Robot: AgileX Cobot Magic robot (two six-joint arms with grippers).
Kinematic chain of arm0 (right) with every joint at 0, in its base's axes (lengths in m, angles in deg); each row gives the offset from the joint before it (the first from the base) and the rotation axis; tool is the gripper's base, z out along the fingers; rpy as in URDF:
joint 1: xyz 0 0 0.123 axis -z
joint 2: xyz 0 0 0 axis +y
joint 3: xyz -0.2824 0 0.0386 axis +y
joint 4: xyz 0.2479 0 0.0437 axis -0.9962 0 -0.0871
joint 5: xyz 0 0 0 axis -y
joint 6: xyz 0.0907 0 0.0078 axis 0.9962 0 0.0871
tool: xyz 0 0 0 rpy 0 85 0
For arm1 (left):
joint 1: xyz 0 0 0.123 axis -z
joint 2: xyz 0 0 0 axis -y
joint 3: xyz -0.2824 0 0.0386 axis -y
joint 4: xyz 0.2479 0 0.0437 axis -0.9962 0 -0.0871
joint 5: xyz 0 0 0 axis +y
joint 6: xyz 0.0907 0 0.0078 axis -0.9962 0 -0.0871
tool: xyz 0 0 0 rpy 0 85 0
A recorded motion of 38 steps. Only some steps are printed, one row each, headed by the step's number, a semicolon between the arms.
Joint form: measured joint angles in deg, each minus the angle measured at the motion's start. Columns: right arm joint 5, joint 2, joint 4, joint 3, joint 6, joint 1; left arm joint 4, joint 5, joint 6, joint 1, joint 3, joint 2.
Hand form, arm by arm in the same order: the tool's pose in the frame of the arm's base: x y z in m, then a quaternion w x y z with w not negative. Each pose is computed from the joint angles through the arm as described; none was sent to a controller.
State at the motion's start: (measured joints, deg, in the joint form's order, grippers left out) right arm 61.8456 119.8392 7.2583 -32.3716 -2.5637 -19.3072; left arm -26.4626 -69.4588 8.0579 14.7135 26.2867 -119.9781
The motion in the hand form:
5: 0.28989 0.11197 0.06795 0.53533 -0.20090 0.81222 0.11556; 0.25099 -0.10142 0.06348 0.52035 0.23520 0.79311 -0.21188
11: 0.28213 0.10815 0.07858 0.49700 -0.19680 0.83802 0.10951; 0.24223 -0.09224 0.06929 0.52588 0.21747 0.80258 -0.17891
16: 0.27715 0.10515 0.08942 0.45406 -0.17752 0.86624 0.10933; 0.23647 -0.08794 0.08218 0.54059 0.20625 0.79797 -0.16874
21: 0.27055 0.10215 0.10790 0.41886 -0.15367 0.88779 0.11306; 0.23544 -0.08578 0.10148 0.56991 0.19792 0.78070 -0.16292
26: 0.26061 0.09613 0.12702 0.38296 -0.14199 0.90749 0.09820; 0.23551 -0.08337 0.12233 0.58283 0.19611 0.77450 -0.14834
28: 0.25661 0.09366 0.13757 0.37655 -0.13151 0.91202 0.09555; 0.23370 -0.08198 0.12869 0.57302 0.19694 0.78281 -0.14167
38: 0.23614 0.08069 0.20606 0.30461 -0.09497 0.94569 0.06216; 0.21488 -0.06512 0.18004 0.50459 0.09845 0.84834 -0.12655
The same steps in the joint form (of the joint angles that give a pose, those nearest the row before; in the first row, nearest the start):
5: -3.11 -0.42 0.00 0.22 1.91 0.00; 2.69 0.00 -2.94 0.00 -2.50 0.00
11: -11.93 -5.40 0.00 1.59 3.40 0.00; 7.47 0.19 -5.10 0.00 -5.66 2.46
16: -22.04 -10.15 0.25 1.70 7.02 0.00; 9.38 0.19 -5.31 0.00 -7.79 6.18
21: -32.46 -16.38 1.72 1.70 12.17 0.00; 10.66 0.21 -5.31 0.00 -8.75 11.04
26: -43.93 -23.03 2.14 1.75 14.28 0.00; 11.73 5.38 -5.31 0.00 -8.75 17.62
28: -47.97 -26.14 2.14 1.69 15.53 0.00; 11.73 9.97 -4.79 0.00 -8.75 20.70
38: -80.20 -41.86 -3.43 -5.13 13.64 0.00; 13.96 44.12 7.98 0.00 -6.73 43.18

